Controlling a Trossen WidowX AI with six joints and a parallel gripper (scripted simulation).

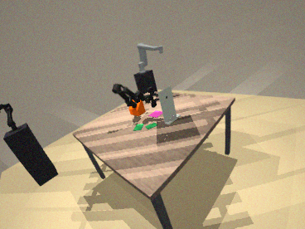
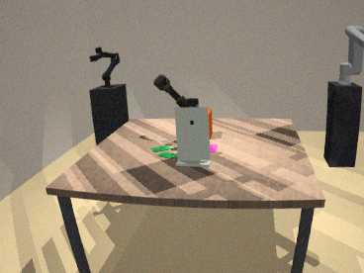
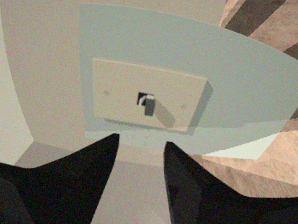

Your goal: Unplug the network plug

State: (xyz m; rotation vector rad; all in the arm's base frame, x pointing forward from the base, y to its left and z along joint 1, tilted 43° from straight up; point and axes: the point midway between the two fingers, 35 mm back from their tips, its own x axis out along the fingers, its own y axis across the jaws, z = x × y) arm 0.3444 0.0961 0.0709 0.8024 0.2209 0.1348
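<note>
Right now my gripper tip is 60 mm short of the pale plug. From my gripper tip the other things lie so: upright panel 80 mm below, 80 mm ahead; then magenta square 210 mm below, 150 mm behind, 40 mm to the left.
</note>
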